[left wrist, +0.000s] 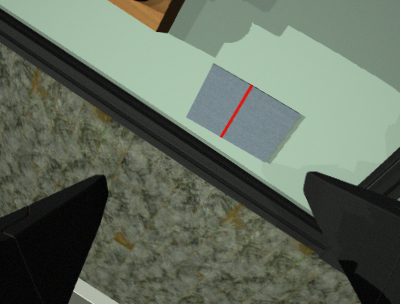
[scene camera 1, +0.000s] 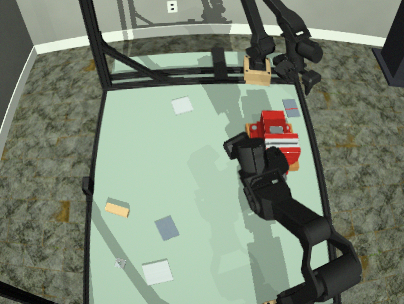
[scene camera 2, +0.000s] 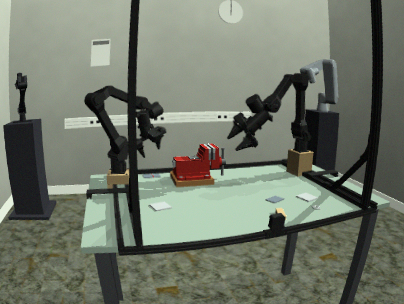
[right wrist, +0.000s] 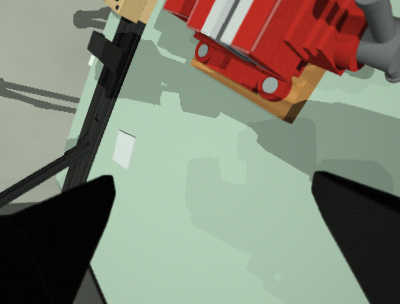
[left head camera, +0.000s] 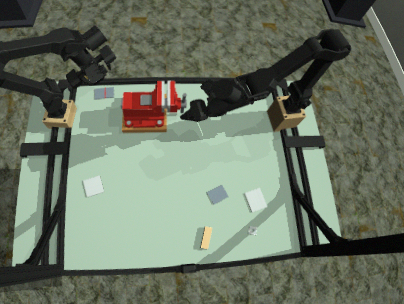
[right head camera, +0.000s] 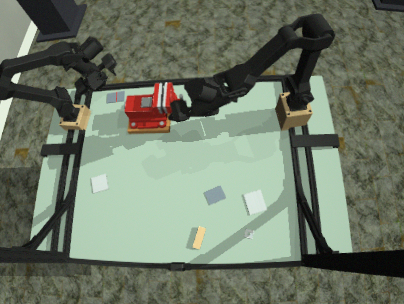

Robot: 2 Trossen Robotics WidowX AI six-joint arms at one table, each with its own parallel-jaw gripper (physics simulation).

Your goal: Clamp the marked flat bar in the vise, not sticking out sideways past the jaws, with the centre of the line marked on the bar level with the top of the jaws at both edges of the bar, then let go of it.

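Places are measured from the left arm's base along level axes (x ahead, y left, z up), in centimetres.
Pixels of known places: left gripper, between the fingertips: (left wrist: 208,183) (scene camera 1: 297,89) (scene camera 2: 151,153) (right head camera: 107,82); right gripper, between the fingertips: (scene camera 2: 231,144) (right wrist: 213,182) (left head camera: 188,116); left arm's base, origin of its link: (scene camera 1: 257,64) (scene camera 2: 118,171) (left head camera: 57,110) (right head camera: 71,114); right arm's base, origin of its link: (scene camera 2: 300,150) (left head camera: 291,106) (right head camera: 296,102).
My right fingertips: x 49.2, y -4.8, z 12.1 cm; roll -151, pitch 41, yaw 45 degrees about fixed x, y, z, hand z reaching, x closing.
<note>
For each thing: its top centre in the pictures, then the offset to it from my right fingertips.
- marked flat bar, centre of its top: (left wrist: 240,115) (scene camera 1: 291,107) (left head camera: 104,92) (right head camera: 115,96) (scene camera 2: 151,175) dx -34.2, dy +17.5, dz -17.9 cm
- unmarked grey plate, centre of its top: (scene camera 1: 166,228) (right head camera: 215,195) (left head camera: 217,194) (scene camera 2: 275,199) dx +13.5, dy -20.9, dz -17.9 cm
- tan block, centre of its top: (scene camera 1: 116,209) (right head camera: 199,237) (left head camera: 206,237) dx +9.7, dy -36.7, dz -16.7 cm
- small grey piece, centre of its top: (scene camera 1: 120,263) (left head camera: 252,230) dx +26.6, dy -33.5, dz -17.9 cm
The marked flat bar (left head camera: 99,93) (right head camera: 111,98) (scene camera 1: 289,104) (scene camera 2: 147,176) (left wrist: 270,125), grey with a red line across its middle, lies flat on the table near the edge at the top of the left head camera view. The red vise (left head camera: 135,105) (right head camera: 137,106) (scene camera 1: 273,119) (scene camera 2: 189,168) stands beside it on a wooden base. In the right wrist view its pale jaws show a narrow dark gap with no bar in it. My left gripper (scene camera 2: 150,151) (left wrist: 208,183) is open and empty above the table near the bar. My right gripper (scene camera 2: 234,143) (right wrist: 213,182) is open and empty, raised beside the vise's handle end.
White tiles (left head camera: 93,186) (left head camera: 255,200), an unmarked grey plate (left head camera: 217,194), a tan block (left head camera: 206,237) and a small grey piece (left head camera: 252,230) lie toward the bottom of the left head camera view. Dark frame rails (left head camera: 150,268) border the table.
</note>
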